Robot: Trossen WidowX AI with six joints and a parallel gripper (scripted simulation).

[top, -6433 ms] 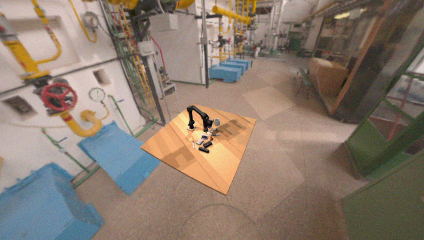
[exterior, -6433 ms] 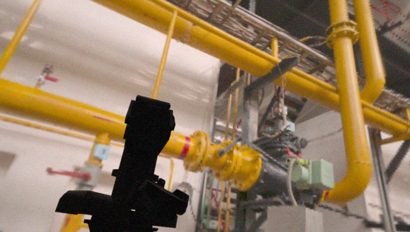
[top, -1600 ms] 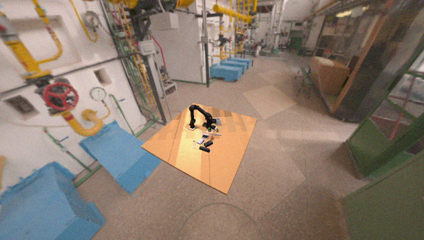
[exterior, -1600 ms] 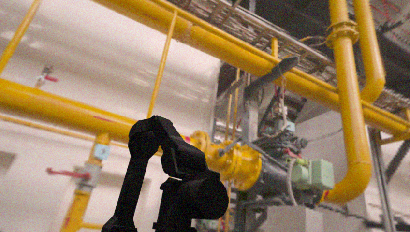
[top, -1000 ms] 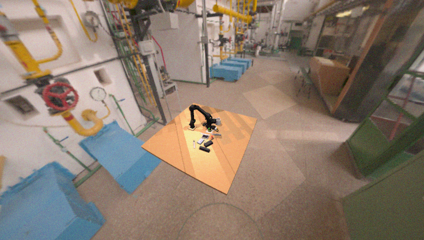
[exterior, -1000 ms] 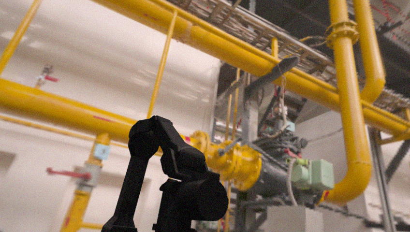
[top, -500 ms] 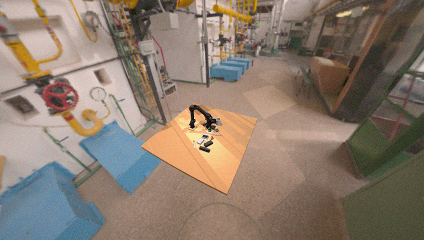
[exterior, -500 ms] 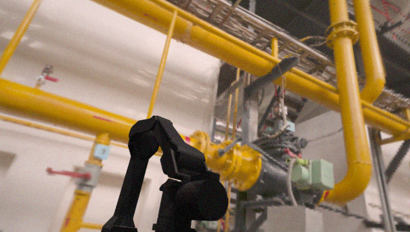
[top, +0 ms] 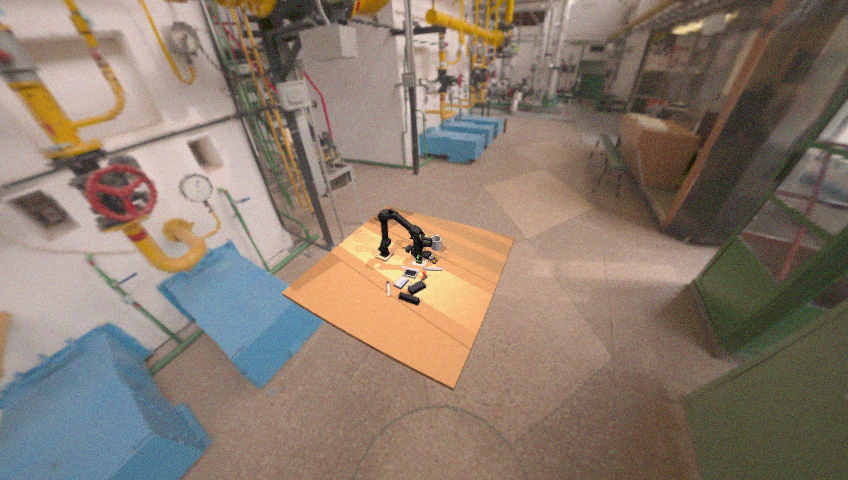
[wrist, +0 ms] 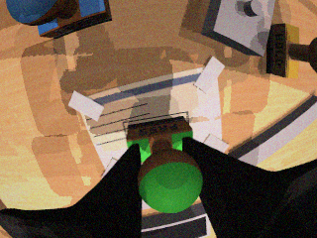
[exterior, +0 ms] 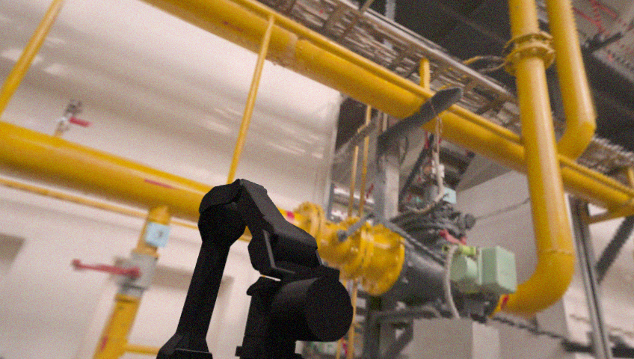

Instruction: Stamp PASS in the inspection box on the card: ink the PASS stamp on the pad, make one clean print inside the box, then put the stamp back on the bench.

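My gripper tip is now right at the green-knobbed stamp. From my gripper tip the other things lie so: grey strip 80 mm to the right, 20 mm below, 20 mm behind; then blue-knobbed stamp 80 mm to the left, 50 mm behind; then white card 30 mm below.
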